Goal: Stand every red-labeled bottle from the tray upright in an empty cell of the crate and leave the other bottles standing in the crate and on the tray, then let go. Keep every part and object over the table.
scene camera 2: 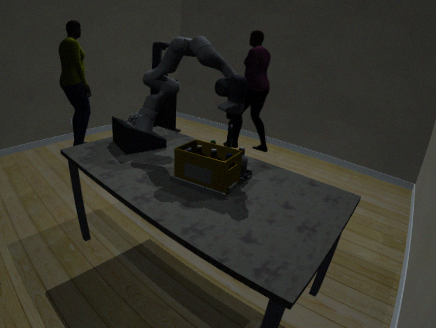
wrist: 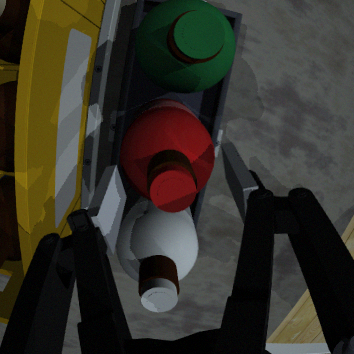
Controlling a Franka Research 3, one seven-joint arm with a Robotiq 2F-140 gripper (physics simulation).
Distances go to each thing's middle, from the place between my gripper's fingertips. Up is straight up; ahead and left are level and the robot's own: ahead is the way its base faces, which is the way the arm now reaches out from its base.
Labels:
Right now the red-labeled bottle (wrist: 166,155) is 30 mm below my hand.

